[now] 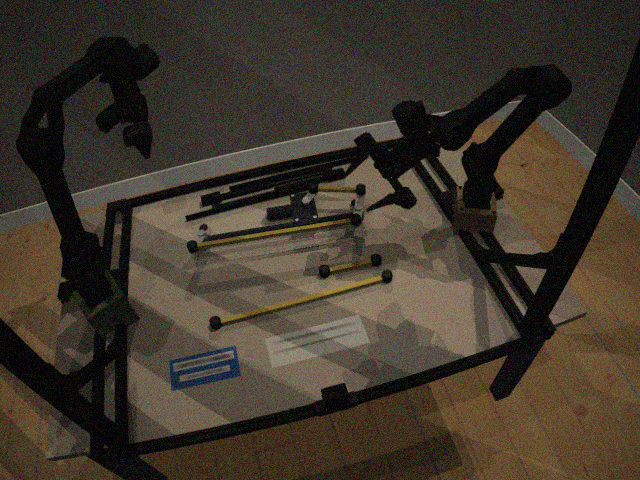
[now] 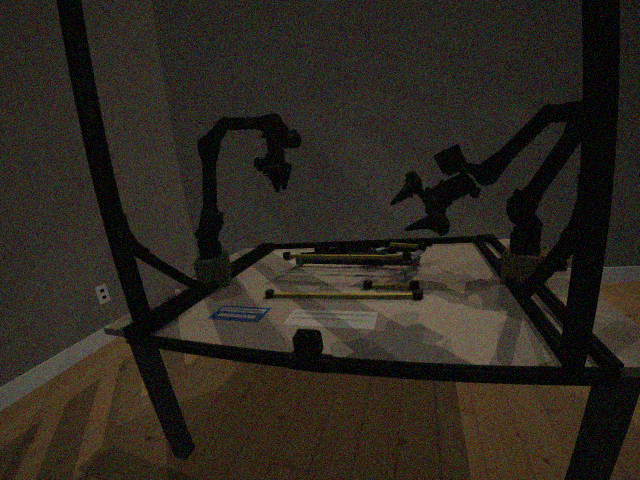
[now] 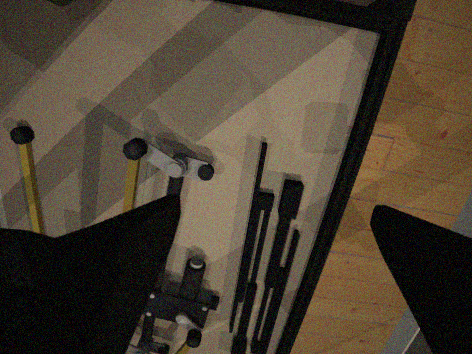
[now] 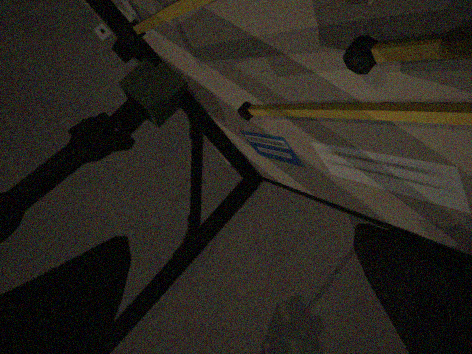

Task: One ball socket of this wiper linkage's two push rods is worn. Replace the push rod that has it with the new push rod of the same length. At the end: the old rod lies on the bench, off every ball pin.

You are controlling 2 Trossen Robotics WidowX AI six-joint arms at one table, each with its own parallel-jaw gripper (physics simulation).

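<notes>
A long yellow push rod (image 1: 273,233) (image 2: 346,256) (image 3: 131,185) with black ball sockets sits along the linkage. A short yellow push rod (image 1: 338,188) (image 2: 403,244) sits at the linkage's back right. A loose short rod (image 1: 349,265) (image 2: 391,285) (image 4: 407,51) and a loose long rod (image 1: 302,300) (image 2: 343,295) (image 3: 31,185) (image 4: 360,114) lie on the bench in front. Socket wear cannot be made out. My left gripper (image 1: 148,155) (image 2: 280,190) (image 3: 276,209) is open and empty, high above the back left. My right gripper (image 1: 357,192) (image 2: 399,216) (image 4: 244,242) is open and empty, above the linkage's right end.
The dark motor bracket (image 1: 303,207) stands mid-linkage. Black bars (image 1: 281,180) lie along the bench's back edge. A blue marked card (image 1: 234,367) and a pale marked card (image 1: 281,356) lie at the front. A black frame (image 1: 232,428) borders the bench, with slanting posts at both sides.
</notes>
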